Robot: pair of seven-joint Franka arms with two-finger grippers.
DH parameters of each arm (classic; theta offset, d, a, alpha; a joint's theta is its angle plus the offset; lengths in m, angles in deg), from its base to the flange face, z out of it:
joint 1: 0 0.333 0 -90
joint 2: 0 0 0 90
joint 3: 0 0.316 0.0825 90
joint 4: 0 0 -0.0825 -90
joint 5: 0 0.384 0 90
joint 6: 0 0 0.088 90
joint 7: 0 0.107 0 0
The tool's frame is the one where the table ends.
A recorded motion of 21 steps. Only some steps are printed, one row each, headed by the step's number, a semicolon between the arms.
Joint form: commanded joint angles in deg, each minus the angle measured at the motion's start. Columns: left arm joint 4, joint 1, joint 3, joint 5, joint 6, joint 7, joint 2; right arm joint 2, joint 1, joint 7, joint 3, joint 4, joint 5, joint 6.
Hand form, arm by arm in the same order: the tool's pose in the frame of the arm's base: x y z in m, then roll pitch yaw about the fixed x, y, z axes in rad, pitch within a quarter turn. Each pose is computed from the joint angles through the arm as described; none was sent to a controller.
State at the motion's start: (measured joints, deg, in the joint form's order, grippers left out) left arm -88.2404 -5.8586 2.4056 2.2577 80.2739 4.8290 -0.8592; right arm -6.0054 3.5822 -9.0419 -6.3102 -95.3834 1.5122 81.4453
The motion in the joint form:
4: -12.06 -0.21 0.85 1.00 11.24 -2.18 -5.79; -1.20 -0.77 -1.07 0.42 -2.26 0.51 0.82
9: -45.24 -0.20 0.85 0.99 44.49 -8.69 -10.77; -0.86 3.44 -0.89 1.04 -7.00 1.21 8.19
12: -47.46 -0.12 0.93 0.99 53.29 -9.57 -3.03; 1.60 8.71 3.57 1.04 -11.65 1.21 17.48
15: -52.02 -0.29 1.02 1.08 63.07 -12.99 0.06; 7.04 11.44 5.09 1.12 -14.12 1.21 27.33
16: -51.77 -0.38 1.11 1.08 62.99 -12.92 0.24; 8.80 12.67 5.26 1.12 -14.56 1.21 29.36
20: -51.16 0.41 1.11 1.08 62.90 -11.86 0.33; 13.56 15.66 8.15 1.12 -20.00 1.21 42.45
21: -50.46 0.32 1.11 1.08 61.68 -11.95 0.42; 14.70 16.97 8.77 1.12 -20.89 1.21 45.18
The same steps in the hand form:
4: 0.5176 -0.0179 0.6041 -3.0932 0.0398 -0.0974; 0.4982 -0.0259 0.6178 -3.0684 0.1324 0.1316
9: 0.4798 -0.0209 0.4241 -3.1083 -0.0525 -0.0144; 0.5107 0.0183 0.5862 -3.0661 0.0915 0.2065
12: 0.4929 -0.0218 0.3551 -3.1059 -0.0329 -0.0025; 0.5274 0.0680 0.5385 -3.0821 0.0598 0.2114
15: 0.4848 -0.0235 0.3111 -3.1144 -0.0715 0.0484; 0.5525 0.0995 0.4805 -3.0967 0.0280 0.2252
16: 0.4861 -0.0235 0.3112 -3.1140 -0.0713 0.0472; 0.5569 0.1128 0.4625 -3.1000 0.0312 0.2421
20: 0.4898 -0.0169 0.3147 -3.1131 -0.0783 0.0426; 0.5621 0.1438 0.3907 -3.1139 -0.0175 0.2353
21: 0.4917 -0.0176 0.3169 -3.1114 -0.0678 0.0432; 0.5608 0.1570 0.3764 -3.1164 -0.0295 0.2459

